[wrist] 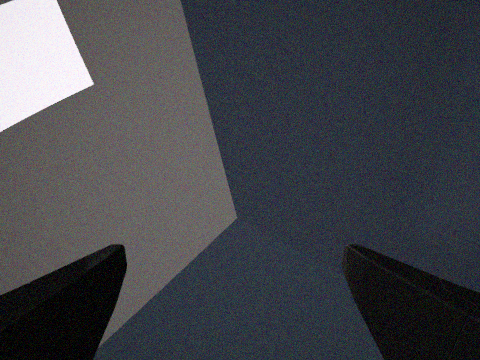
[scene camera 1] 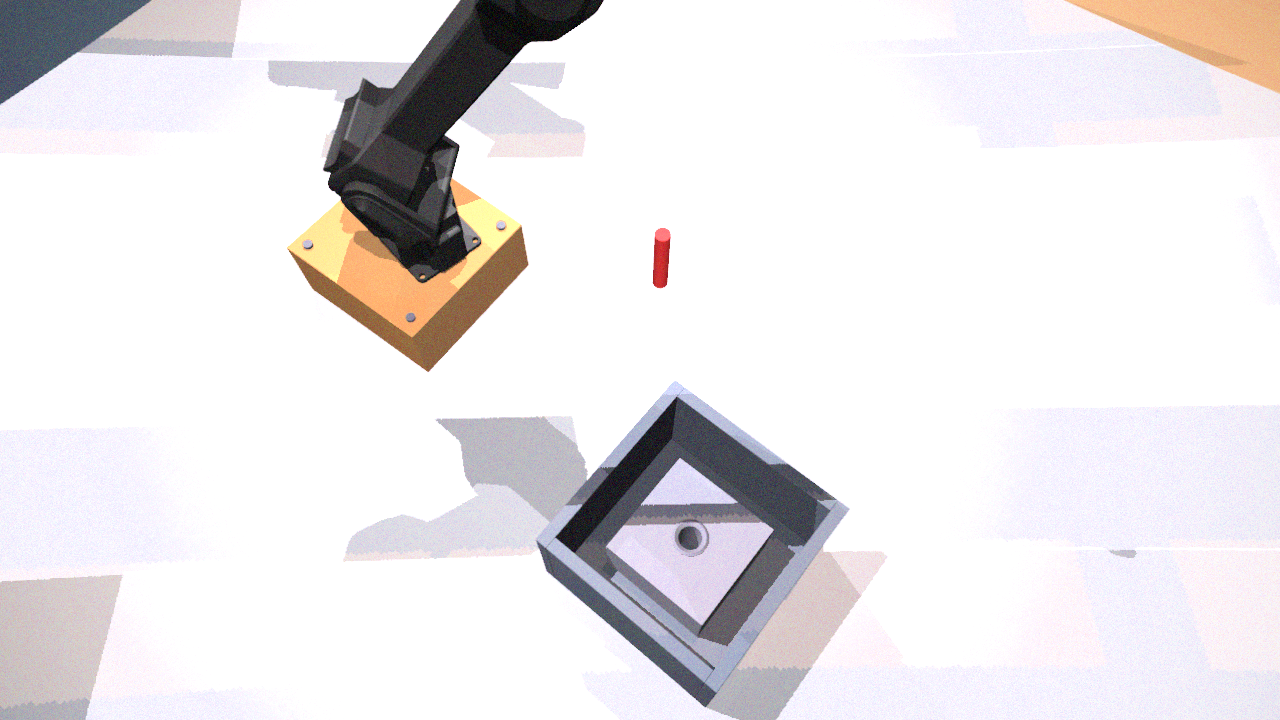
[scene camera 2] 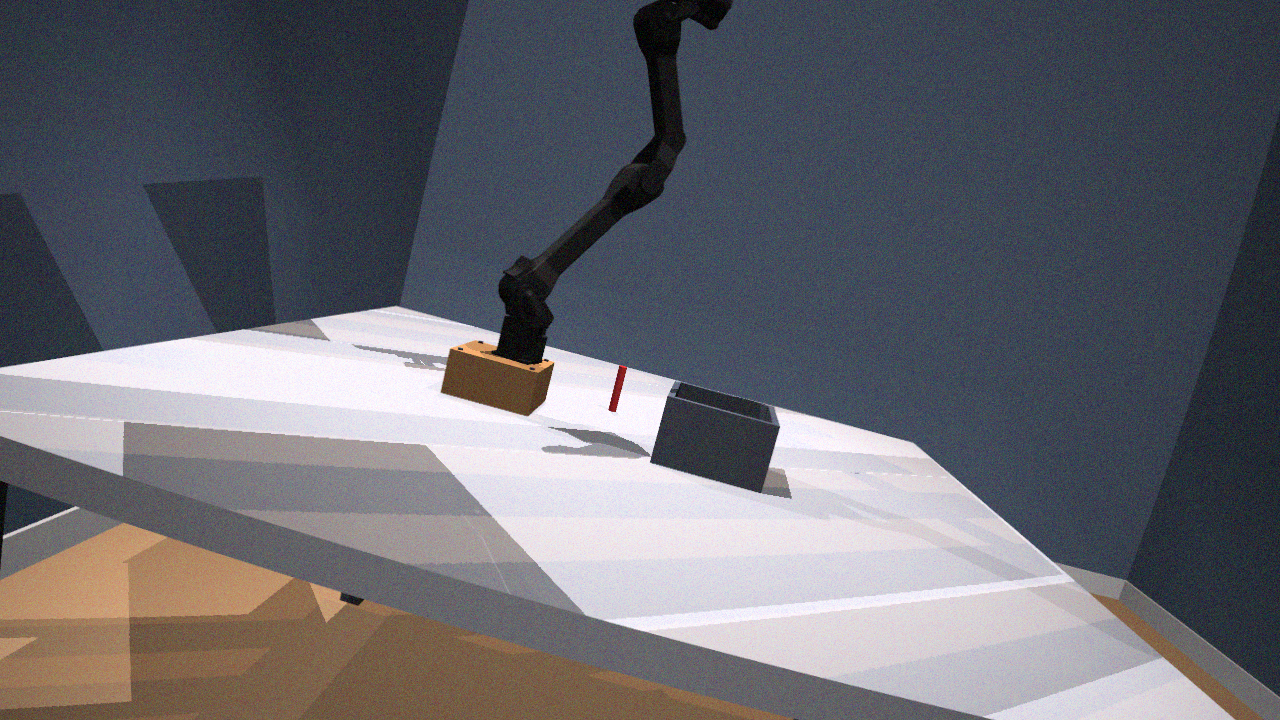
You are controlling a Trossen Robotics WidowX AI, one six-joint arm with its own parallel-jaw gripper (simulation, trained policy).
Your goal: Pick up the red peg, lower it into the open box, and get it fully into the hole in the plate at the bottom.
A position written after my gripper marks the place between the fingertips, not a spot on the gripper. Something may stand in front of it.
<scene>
In view: my gripper (wrist: 237,257), a red peg (scene camera 1: 662,237) and a pale plate (scene camera 1: 685,507).
The wrist view misses the red peg: it is out of frame. The wrist view misses the pale plate: it is out of frame.
</scene>
